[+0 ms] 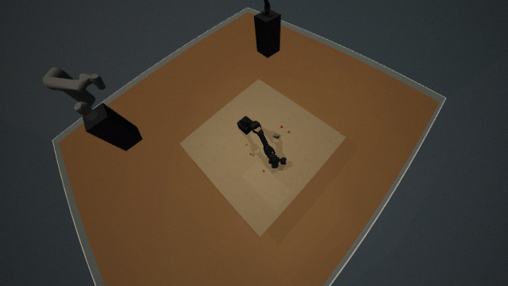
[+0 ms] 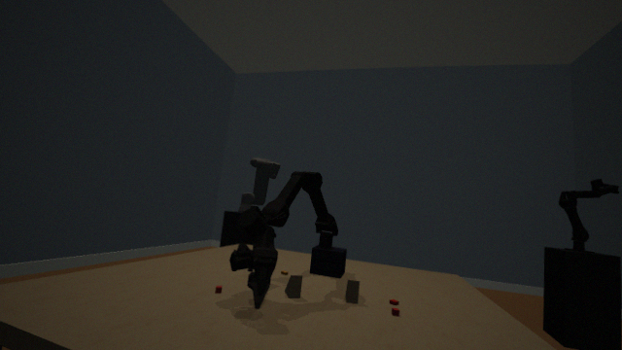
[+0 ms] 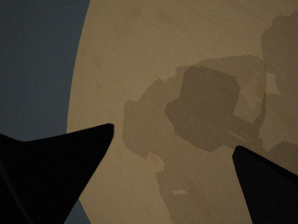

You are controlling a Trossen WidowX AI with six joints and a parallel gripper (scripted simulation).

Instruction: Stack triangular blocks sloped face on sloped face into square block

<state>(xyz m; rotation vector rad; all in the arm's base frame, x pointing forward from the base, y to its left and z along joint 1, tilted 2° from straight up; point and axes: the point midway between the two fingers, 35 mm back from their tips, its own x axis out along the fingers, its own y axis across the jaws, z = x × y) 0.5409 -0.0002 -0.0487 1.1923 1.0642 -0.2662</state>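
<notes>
Right now my gripper tip is 18 cm past the triangular block, 1 cm to the right of it and 1 cm above it. Also, from my gripper tip: tan piece (29 cm behind, 15 cm to the right, 3 cm below).
</notes>
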